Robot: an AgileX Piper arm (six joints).
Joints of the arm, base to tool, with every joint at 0 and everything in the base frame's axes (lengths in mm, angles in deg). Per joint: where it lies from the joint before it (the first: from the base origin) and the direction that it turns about. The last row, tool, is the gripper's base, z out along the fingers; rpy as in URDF.
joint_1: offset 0 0 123 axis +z
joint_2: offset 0 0 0 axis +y
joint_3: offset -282.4 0 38.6 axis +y
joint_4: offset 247.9 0 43.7 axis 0.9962 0 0.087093
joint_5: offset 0 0 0 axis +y
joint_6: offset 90.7 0 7.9 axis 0.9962 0 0.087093
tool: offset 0 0 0 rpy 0 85.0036 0
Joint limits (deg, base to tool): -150..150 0..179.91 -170..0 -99.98..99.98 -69.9..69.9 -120..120
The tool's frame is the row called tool.
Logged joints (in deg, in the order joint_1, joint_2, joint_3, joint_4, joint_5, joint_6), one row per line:
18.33 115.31 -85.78 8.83 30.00 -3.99
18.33 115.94 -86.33 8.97 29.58 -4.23
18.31 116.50 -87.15 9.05 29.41 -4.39
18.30 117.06 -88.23 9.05 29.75 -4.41
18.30 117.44 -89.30 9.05 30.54 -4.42
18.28 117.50 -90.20 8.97 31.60 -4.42
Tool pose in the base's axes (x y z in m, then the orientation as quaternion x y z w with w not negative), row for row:
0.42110 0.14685 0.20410 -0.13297 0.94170 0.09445 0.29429
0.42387 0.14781 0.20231 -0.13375 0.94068 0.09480 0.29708
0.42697 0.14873 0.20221 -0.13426 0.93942 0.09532 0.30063
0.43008 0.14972 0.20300 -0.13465 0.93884 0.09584 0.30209
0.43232 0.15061 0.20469 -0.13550 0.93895 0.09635 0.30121
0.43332 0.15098 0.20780 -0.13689 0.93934 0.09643 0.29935
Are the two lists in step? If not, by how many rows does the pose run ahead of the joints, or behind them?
They are in step.
